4 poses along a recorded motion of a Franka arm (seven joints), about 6.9 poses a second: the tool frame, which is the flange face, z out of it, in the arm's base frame.
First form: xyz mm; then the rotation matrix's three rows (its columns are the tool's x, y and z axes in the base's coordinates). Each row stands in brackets.
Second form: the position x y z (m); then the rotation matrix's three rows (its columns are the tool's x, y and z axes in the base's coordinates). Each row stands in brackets. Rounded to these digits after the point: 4 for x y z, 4 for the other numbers.
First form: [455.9, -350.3, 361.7], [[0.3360, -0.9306, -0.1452], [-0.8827, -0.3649, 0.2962], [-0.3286, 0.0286, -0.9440]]
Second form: [0.4559, -0.3503, 0.3617], [[0.3360, -0.9306, -0.1452], [-0.8827, -0.3649, 0.2962], [-0.3286, 0.0286, -0.9440]]
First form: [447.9, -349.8, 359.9], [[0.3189, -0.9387, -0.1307], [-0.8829, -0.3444, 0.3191], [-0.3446, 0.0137, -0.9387]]
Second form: [0.4479, -0.3498, 0.3599], [[0.3189, -0.9387, -0.1307], [-0.8829, -0.3444, 0.3191], [-0.3446, 0.0137, -0.9387]]
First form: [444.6, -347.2, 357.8], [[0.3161, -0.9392, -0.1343], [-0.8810, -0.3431, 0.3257], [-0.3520, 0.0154, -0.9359]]
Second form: [0.4446, -0.3472, 0.3578], [[0.3161, -0.9392, -0.1343], [-0.8810, -0.3431, 0.3257], [-0.3520, 0.0154, -0.9359]]
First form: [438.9, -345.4, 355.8], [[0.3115, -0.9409, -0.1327], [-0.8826, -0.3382, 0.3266], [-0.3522, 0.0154, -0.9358]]
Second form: [0.4389, -0.3454, 0.3558], [[0.3115, -0.9409, -0.1327], [-0.8826, -0.3382, 0.3266], [-0.3522, 0.0154, -0.9358]]
